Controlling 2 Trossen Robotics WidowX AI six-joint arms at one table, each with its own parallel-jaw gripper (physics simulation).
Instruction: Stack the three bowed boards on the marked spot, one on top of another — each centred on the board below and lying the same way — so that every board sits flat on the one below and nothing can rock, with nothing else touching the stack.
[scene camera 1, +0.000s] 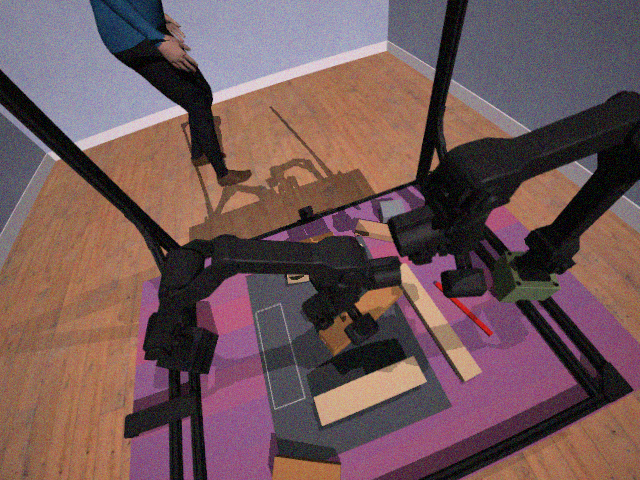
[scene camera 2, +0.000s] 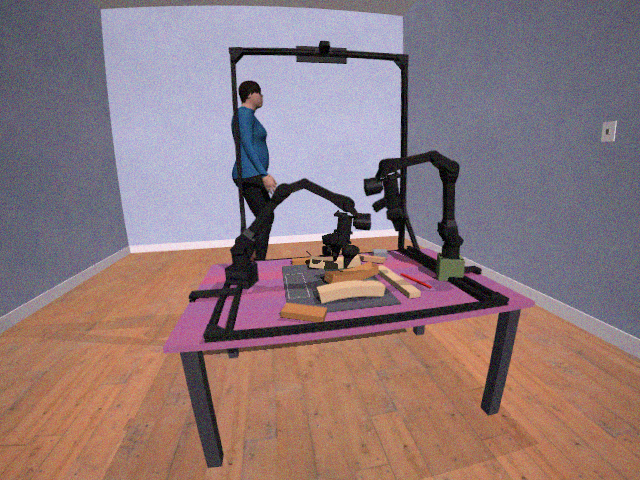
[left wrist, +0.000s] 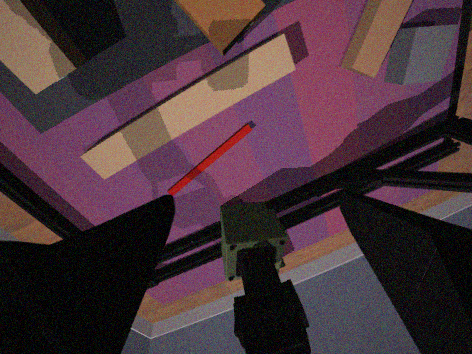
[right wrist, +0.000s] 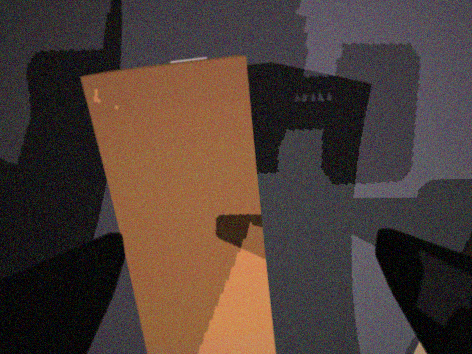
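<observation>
A cream bowed board lies at the front of the dark mat, arched in scene camera 2. An orange-brown bowed board lies on the mat's middle. Another cream curved piece is partly hidden behind the right arm. The marked spot is a white rectangle outline at the mat's left; no board lies within it. My right gripper is open above the orange-brown board, which shows between its fingers, nearer one. My left gripper is open and empty, high over the right side.
A long cream board and a red stick lie right of the mat. An orange block lies at the front. A tan block and grey block lie at the back right.
</observation>
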